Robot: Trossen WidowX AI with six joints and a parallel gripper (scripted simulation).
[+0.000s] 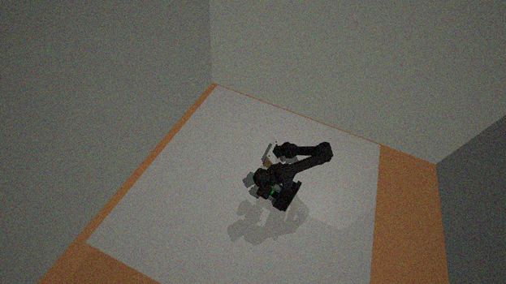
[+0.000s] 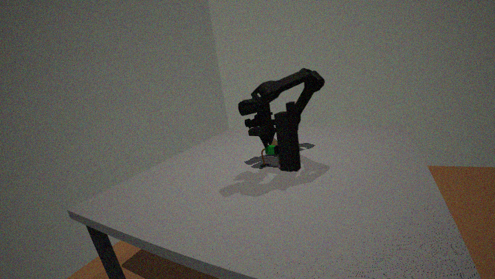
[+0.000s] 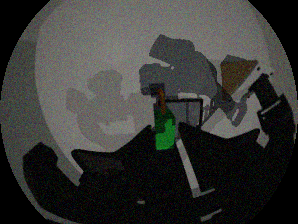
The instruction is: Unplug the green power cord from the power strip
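Now: the green plug 3 cm to the left of my gripper tip and 1 cm below it.
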